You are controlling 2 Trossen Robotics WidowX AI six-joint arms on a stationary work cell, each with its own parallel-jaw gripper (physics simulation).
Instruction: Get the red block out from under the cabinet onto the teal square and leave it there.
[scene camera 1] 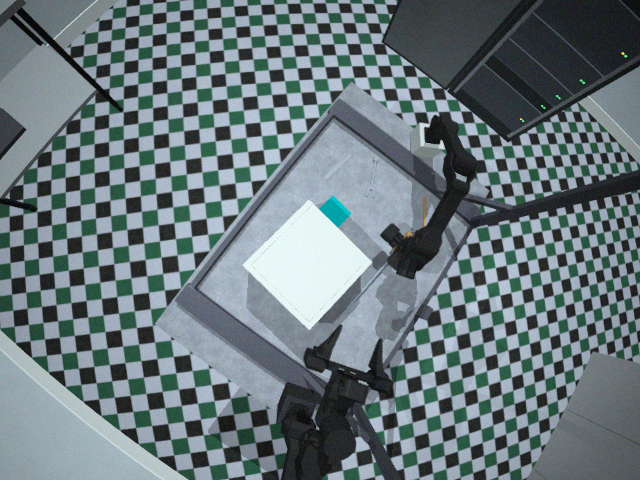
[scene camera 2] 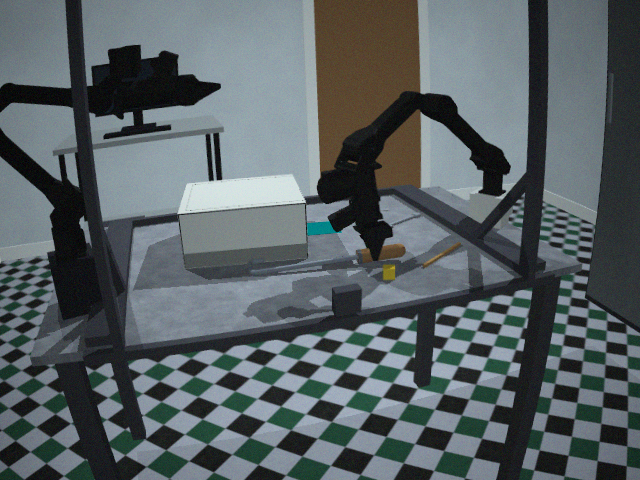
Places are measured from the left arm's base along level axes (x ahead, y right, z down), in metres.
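Where they show: left gripper, fingertip midpoint: (scene camera 1: 361, 331) (scene camera 2: 212, 85); right gripper, fingertip midpoint: (scene camera 2: 373, 258); left arm's base, link origin: (scene camera 1: 296, 414) (scene camera 2: 70, 254); right arm's base, link origin: (scene camera 1: 431, 135) (scene camera 2: 492, 192).
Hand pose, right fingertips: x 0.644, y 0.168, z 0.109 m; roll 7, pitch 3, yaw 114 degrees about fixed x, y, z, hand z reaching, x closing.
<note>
Things, the pixels of their top centre, and the offset from my right fingertips. "spot": a spot on its surface instead.
- white cabinet, top centre: (scene camera 2: 240, 191) (scene camera 1: 309, 263) dx -0.183, dy -0.304, dz -0.126 m
- teal square, surface spot: (scene camera 2: 321, 228) (scene camera 1: 334, 213) spot: dx +0.032, dy -0.274, dz +0.009 m
- wooden handle, surface spot: (scene camera 2: 395, 251) spot: dx +0.039, dy +0.030, dz -0.017 m
- tool's grey rod, surface spot: (scene camera 2: 310, 264) (scene camera 1: 375, 277) spot: dx -0.138, dy -0.048, dz -0.005 m
- yellow cube, top centre: (scene camera 2: 389, 266) dx -0.024, dy +0.086, dz -0.015 m
- orange stick, top centre: (scene camera 2: 443, 252) (scene camera 1: 424, 217) dx +0.156, dy +0.067, dz +0.003 m
- wrench, top centre: (scene camera 2: 399, 219) (scene camera 1: 373, 175) dx +0.232, dy -0.185, dz +0.001 m
- thin grey strip, top centre: (scene camera 1: 338, 166) dx +0.215, dy -0.327, dz +0.008 m
- dark box, top centre: (scene camera 2: 346, 287) (scene camera 1: 427, 313) dx -0.193, dy +0.172, dz -0.048 m
The white cabinet (scene camera 1: 309, 263) (scene camera 2: 242, 227) stands on the table. The teal square (scene camera 1: 335, 211) (scene camera 2: 321, 228) lies flat beside it, partly hidden by the cabinet in scene camera 2. The red block does not show in either view. My right gripper (scene camera 2: 375, 256) is shut on the wooden handle (scene camera 2: 395, 251) of a long hook tool, low over the table. The tool's grey rod (scene camera 1: 371, 281) (scene camera 2: 310, 264) runs along the cabinet's near side in scene camera 2, its end by the lower edge. My left gripper (scene camera 1: 360, 334) (scene camera 2: 212, 86) is open and empty, raised high.
A yellow cube (scene camera 2: 388, 272) lies near the right gripper. An orange stick (scene camera 1: 424, 210) (scene camera 2: 442, 254) lies farther right. A wrench (scene camera 1: 371, 178) and a thin grey strip (scene camera 1: 338, 166) lie beyond the teal square. A dark box (scene camera 1: 425, 312) (scene camera 2: 346, 300) sits at the table's edge.
</note>
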